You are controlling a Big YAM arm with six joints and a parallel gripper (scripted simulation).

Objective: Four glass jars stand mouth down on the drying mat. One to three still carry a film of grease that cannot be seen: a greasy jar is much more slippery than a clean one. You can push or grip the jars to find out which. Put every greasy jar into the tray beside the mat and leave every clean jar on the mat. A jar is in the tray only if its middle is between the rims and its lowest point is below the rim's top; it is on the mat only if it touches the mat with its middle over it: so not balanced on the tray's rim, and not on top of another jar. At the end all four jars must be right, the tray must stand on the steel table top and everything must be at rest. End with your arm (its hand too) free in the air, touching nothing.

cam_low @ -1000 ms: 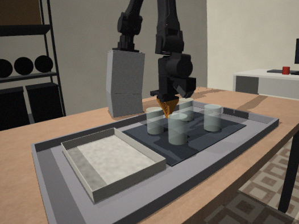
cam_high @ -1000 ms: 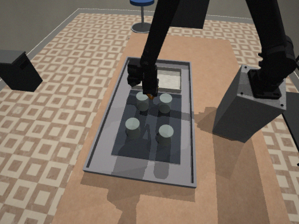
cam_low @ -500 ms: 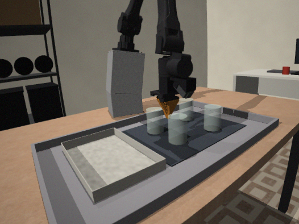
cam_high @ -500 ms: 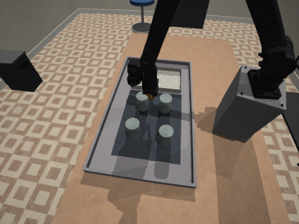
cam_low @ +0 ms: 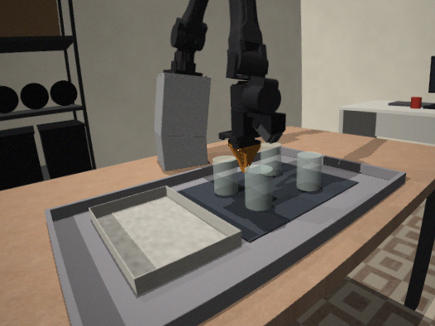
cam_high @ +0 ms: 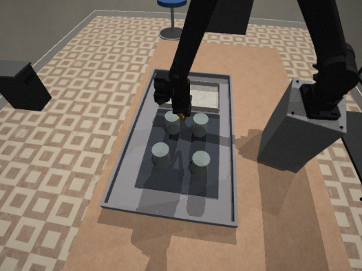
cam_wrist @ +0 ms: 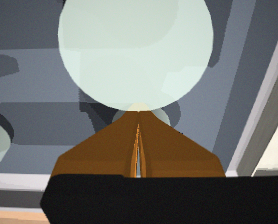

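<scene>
Now: hand 80 mm above the rimmed steel table top and 20 mm to the left of it. The rest, counted from my hand: pale tray 230 mm to the right, 70 mm below, 20 mm behind; then dark drying mat 90 mm to the left, 80 mm below, 10 mm behind.
</scene>
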